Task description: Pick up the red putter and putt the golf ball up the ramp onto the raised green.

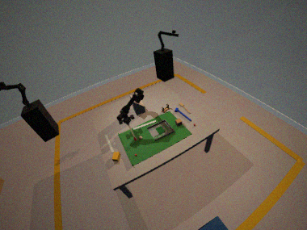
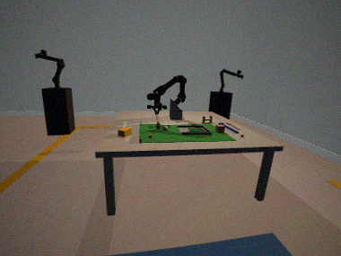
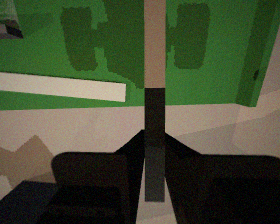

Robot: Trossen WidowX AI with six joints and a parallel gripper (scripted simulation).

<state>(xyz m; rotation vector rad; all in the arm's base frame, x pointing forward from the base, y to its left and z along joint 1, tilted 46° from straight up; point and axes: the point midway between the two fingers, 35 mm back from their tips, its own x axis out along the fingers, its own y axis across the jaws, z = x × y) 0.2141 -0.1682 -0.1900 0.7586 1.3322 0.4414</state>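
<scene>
Now: the red putter 12 cm ahead of my gripper tip and 1 cm to the right of it. Also, from my gripper tip: green mat (27 cm ahead, 18 cm to the left, 8 cm below); then white golf ball (23 cm ahead, 6 cm below, 3 cm to the left); then brown cube (50 cm to the left, 33 cm ahead, 5 cm below).
</scene>
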